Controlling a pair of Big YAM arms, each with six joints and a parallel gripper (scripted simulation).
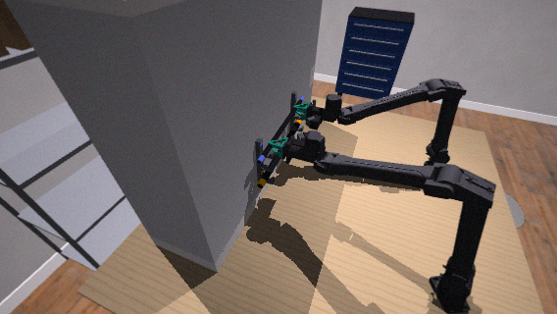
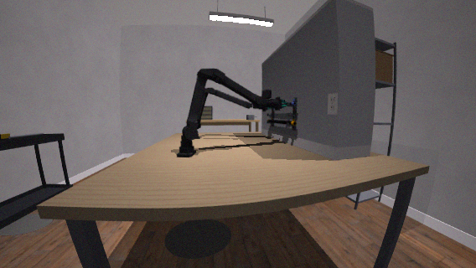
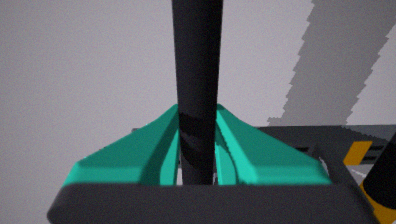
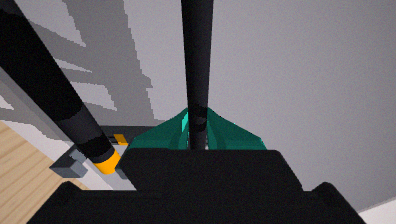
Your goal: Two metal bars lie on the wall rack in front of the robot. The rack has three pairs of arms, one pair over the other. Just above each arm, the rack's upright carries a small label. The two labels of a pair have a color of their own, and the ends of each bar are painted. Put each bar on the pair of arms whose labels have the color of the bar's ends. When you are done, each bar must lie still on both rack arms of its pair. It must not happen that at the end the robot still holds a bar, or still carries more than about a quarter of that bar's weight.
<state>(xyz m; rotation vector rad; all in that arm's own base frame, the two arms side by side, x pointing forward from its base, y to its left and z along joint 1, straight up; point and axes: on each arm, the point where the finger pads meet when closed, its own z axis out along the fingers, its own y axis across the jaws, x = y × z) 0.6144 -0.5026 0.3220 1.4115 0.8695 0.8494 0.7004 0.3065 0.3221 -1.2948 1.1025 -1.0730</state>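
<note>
The blue-ended bar lies 15 cm to the right of my left hand and 1 cm behind it. Round my left hand: orange-ended bar 15 cm to the right, 15 cm below; grey wall block 19 cm to the right, 18 cm ahead, 13 cm above.
</note>
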